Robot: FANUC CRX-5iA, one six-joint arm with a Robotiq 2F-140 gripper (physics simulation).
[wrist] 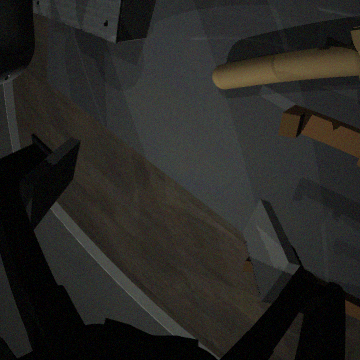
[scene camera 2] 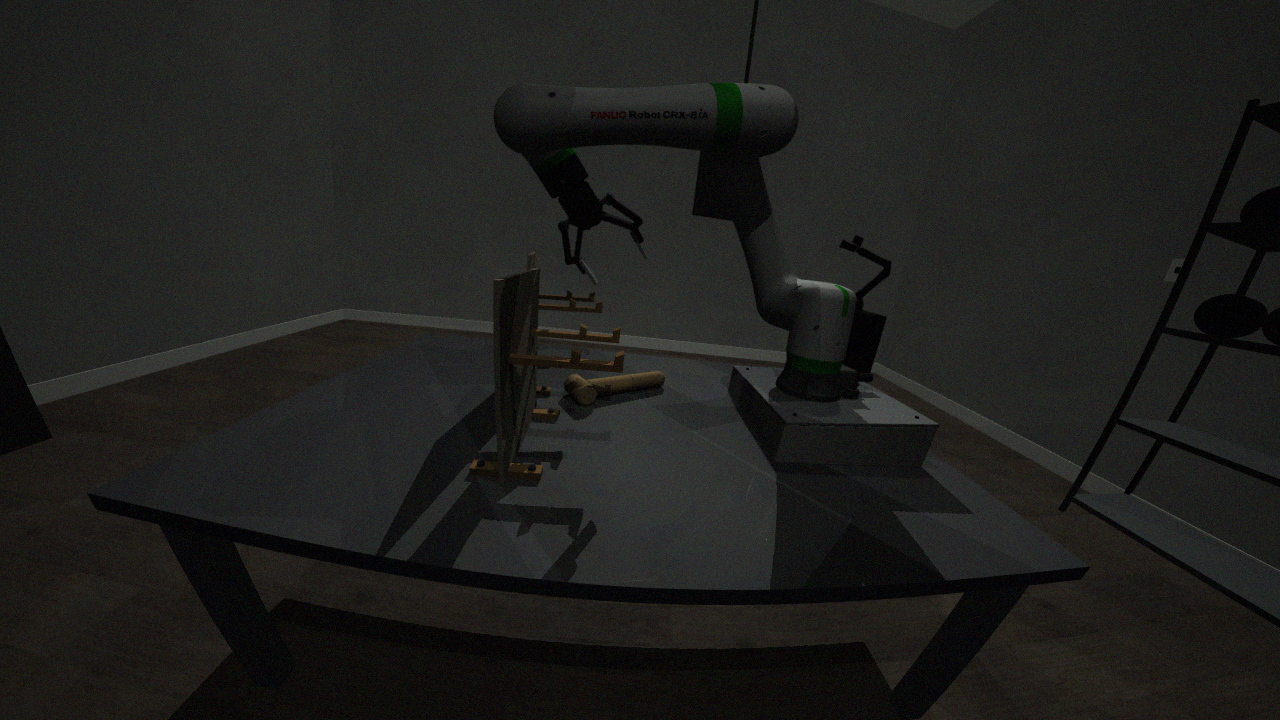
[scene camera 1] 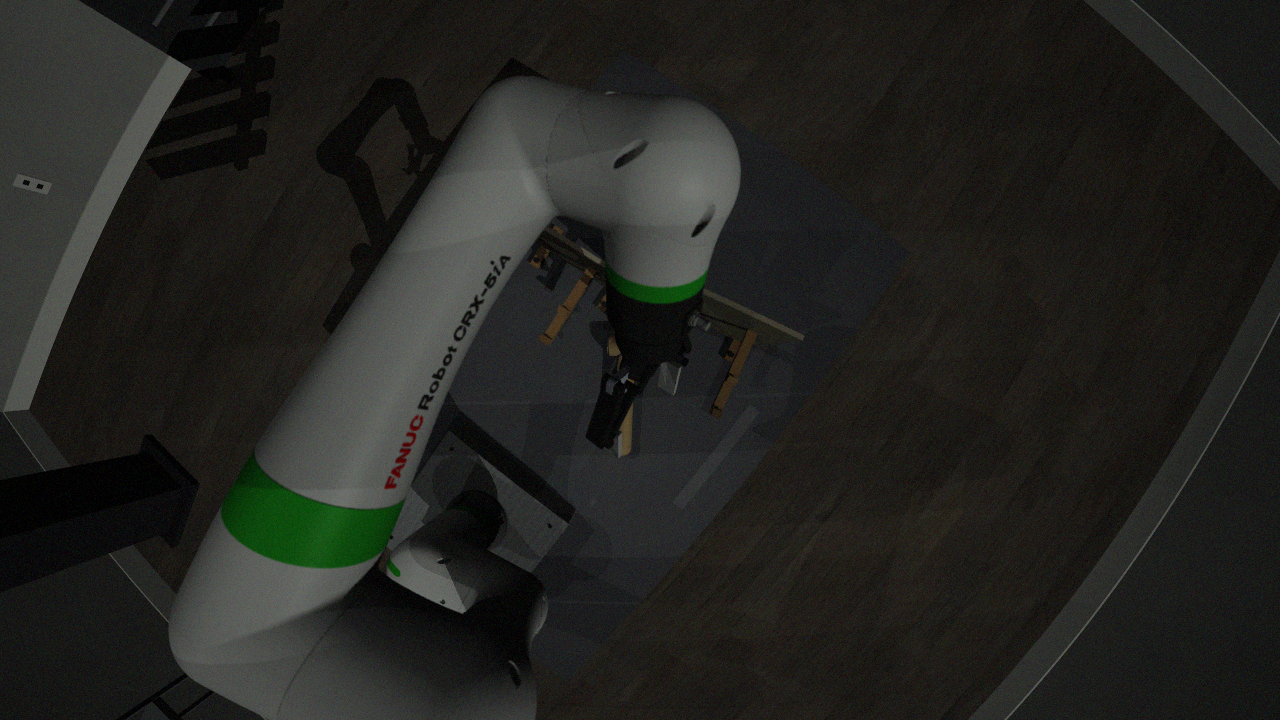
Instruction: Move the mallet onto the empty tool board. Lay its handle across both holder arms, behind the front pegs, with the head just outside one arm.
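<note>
A pale wooden mallet lies on the table. Its head points toward the boards and its handle toward the robot base; the head is mostly cut off in the wrist view. A near upright tool board has orange holder arms with pegs; another stands behind it. No tool shows on the visible arms, though the robot hides part of them in scene camera 1. A holder arm reaches toward the robot. My gripper is open and empty, high above the mallet and slightly above board-top height.
The robot base plate stands on the table beyond the handle end. Another holder arm shows left of the gripper in scene camera 1. Small wooden feet support the boards. A dark shelf unit stands at the right.
</note>
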